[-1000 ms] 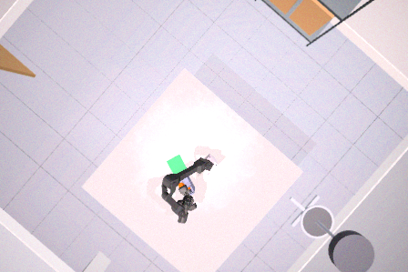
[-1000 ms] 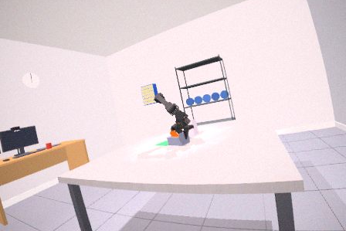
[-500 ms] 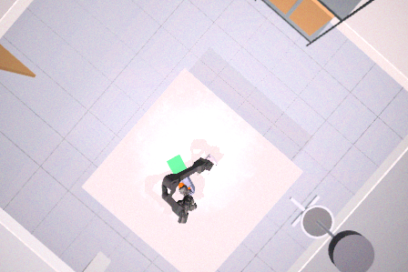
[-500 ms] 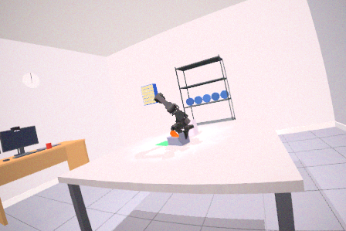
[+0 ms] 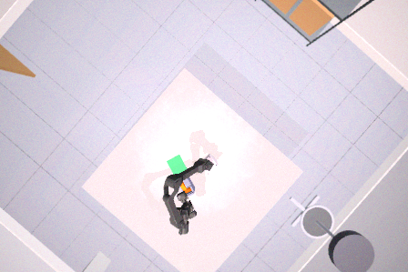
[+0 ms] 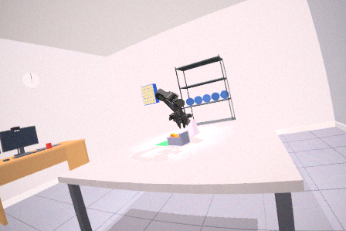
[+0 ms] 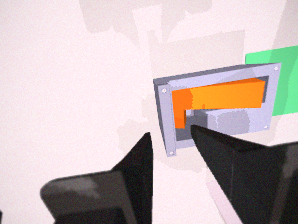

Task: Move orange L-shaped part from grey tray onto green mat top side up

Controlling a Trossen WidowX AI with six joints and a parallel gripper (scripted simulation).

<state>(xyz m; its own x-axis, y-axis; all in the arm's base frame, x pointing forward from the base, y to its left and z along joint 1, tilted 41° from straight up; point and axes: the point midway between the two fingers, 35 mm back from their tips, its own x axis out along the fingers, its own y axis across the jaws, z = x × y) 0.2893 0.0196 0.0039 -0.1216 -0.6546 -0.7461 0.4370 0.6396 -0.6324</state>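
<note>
The orange L-shaped part lies 7 cm below my gripper tip, 4 cm to the right of it and 3 cm behind it. The rest, counted from my gripper tip: green mat: 20 cm to the right, 13 cm below, 11 cm behind.
</note>
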